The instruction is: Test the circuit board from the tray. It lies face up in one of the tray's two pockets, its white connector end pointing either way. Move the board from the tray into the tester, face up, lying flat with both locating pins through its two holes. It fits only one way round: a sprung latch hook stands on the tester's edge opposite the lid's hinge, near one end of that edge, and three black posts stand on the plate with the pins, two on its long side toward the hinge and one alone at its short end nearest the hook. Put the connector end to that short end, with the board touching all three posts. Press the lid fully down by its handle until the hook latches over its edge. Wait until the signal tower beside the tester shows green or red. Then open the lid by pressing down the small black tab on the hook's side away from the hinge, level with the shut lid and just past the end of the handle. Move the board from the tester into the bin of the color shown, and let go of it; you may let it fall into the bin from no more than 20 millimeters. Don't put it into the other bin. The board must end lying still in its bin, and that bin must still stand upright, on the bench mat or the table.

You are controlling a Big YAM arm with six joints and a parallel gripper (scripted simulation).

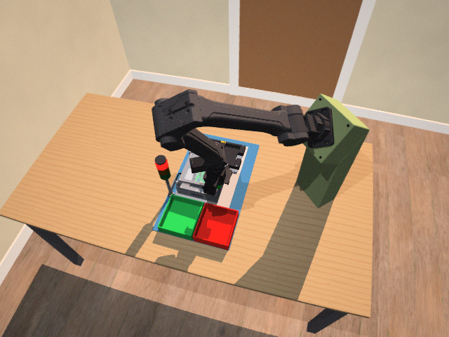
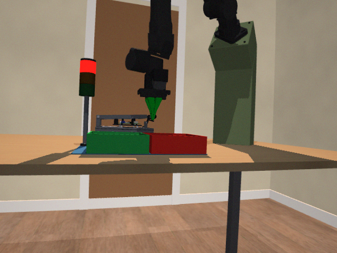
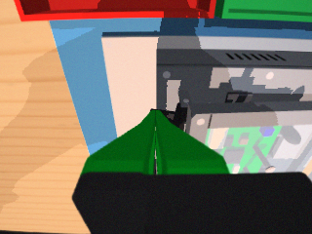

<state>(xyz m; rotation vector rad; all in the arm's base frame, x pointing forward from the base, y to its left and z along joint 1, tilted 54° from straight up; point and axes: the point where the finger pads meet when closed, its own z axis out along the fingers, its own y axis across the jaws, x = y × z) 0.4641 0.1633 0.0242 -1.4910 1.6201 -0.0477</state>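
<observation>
The latch hook is 10 mm ahead of my hand and 10 mm below it. The rest, counted from my hand: tester plate 90 mm ahead, 40 mm to the right, 20 mm below; then green circuit board 80 mm ahead, 40 mm to the right, 20 mm below; then tester lid 90 mm ahead, 50 mm to the right.
</observation>
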